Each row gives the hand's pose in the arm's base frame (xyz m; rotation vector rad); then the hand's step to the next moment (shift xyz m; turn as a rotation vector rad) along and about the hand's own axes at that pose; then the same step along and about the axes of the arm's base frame.
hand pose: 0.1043 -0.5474 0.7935 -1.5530 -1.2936 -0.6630
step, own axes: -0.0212 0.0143 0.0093 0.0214 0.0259 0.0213
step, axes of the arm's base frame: 0.0058 0.0002 -0.0266 0.0270 0.0292 0.0019
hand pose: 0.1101 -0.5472 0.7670 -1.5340 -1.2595 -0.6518
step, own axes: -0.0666 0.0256 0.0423 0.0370 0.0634 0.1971
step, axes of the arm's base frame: -0.0045 0.0141 -0.0816 0.0350 0.1987 -0.0595
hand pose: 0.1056 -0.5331 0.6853 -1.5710 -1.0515 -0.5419
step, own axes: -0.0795 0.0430 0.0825 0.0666 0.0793 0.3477
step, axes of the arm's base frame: -0.0188 0.0513 -0.1095 0.0348 0.3506 -0.0866
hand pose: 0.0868 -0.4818 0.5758 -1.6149 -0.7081 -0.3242
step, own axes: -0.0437 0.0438 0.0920 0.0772 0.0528 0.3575
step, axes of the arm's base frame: -0.0241 0.0763 -0.0768 0.0250 0.3636 -0.0612
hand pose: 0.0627 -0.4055 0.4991 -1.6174 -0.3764 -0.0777
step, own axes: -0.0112 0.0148 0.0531 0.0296 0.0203 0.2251
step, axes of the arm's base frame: -0.0156 0.0494 -0.0220 -0.0059 0.2257 -0.0314
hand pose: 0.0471 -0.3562 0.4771 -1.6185 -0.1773 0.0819
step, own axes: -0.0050 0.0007 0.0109 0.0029 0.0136 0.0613
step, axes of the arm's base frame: -0.0066 0.0099 -0.0016 -0.0062 0.0602 -0.0169
